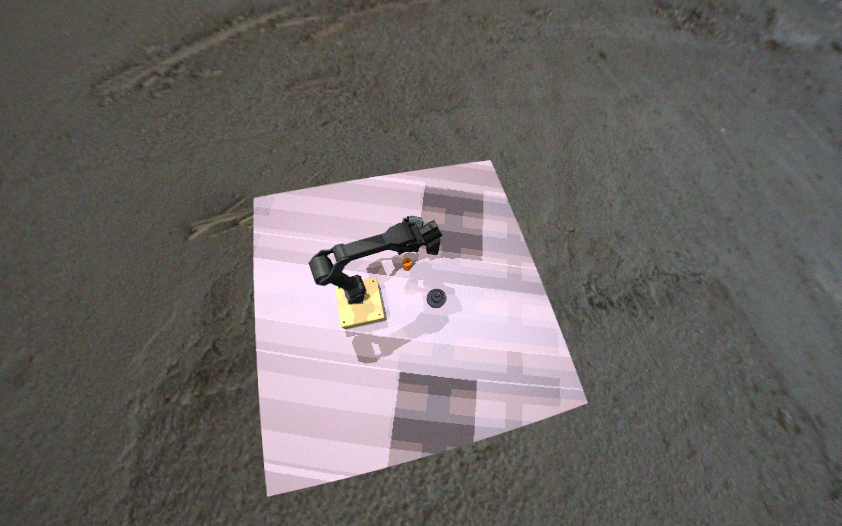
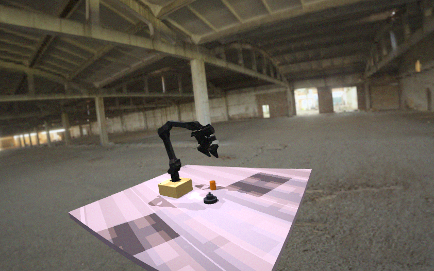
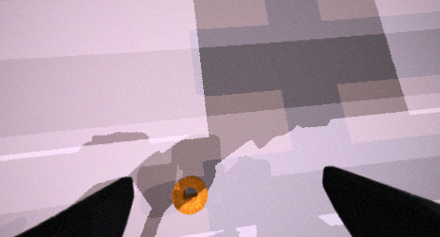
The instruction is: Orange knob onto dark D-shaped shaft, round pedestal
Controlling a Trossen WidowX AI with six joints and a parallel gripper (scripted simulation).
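My gripper tip is now 30 mm past the orange knob, 10 mm to the left of it and 200 mm above it. From my gripper tip the other things lie so: round pedestal 90 mm ahead, 170 mm to the right, 200 mm below.
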